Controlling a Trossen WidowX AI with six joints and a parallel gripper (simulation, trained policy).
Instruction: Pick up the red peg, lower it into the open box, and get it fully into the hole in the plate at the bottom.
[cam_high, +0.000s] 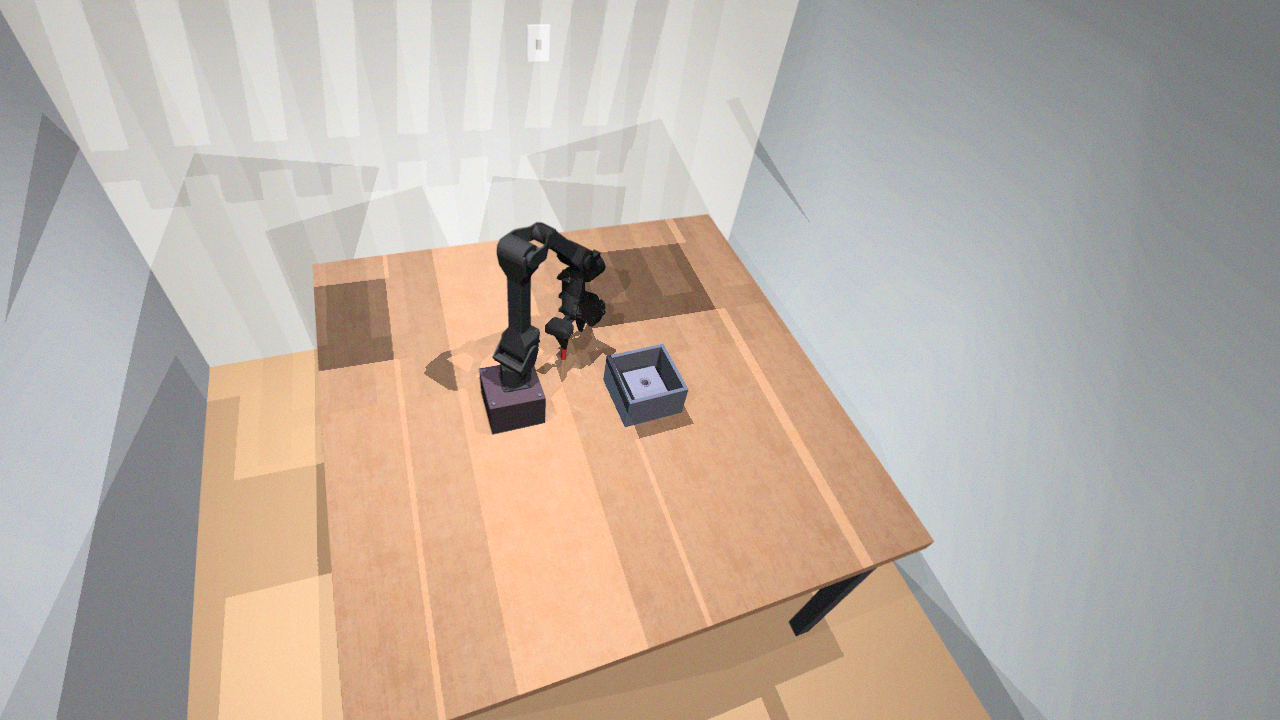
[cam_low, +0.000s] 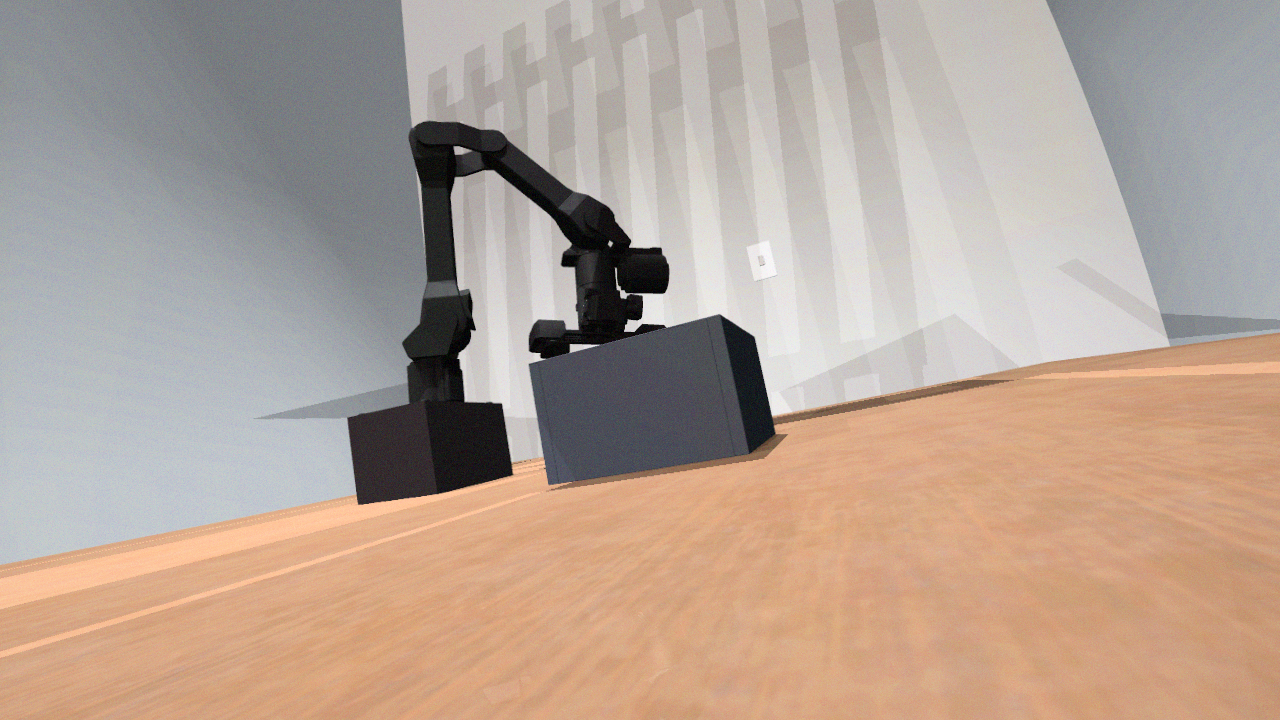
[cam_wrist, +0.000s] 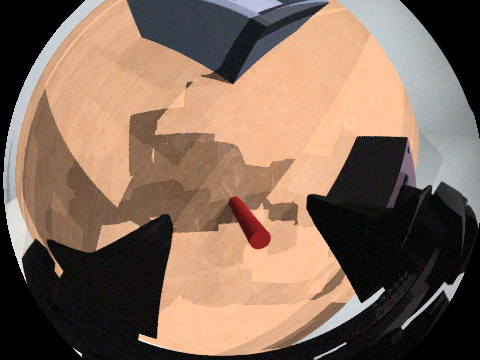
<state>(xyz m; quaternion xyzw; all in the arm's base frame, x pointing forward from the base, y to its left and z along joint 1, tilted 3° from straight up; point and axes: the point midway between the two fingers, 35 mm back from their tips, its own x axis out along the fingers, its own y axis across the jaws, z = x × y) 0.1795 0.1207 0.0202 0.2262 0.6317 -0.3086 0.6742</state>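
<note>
Right now my gripper tip is 30 mm above the red peg, 20 mm past it and 10 mm to the right of it. The rest, counted from my gripper tip: pale plate: 170 mm to the right, 140 mm ahead, 30 mm below; then grey box: 170 mm to the right, 140 mm ahead, 50 mm below.
</note>
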